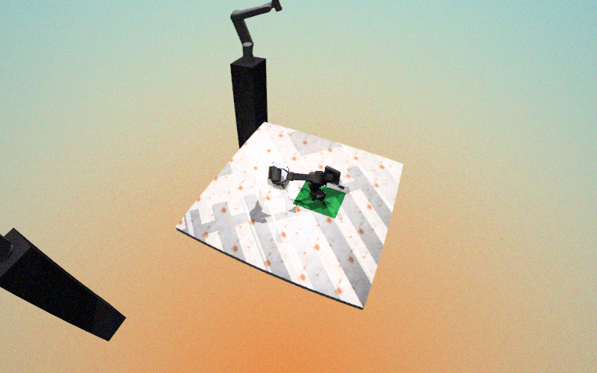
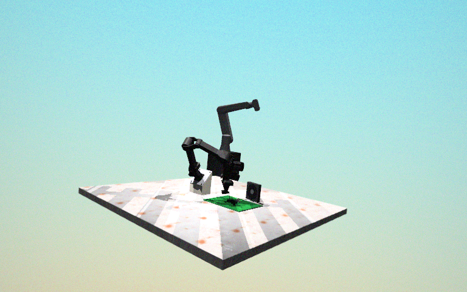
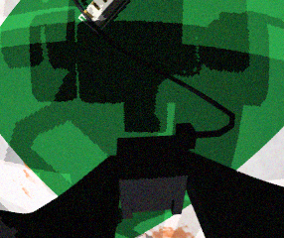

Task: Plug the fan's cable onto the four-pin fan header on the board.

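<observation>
The green board lies 80 mm below my gripper tip, 40 mm to the left of it and 40 mm ahead of it. Round my gripper tip: dark fan plug (10 mm to the right, 10 mm behind); black fan (220 mm to the left, 40 mm ahead, 10 mm below).
</observation>
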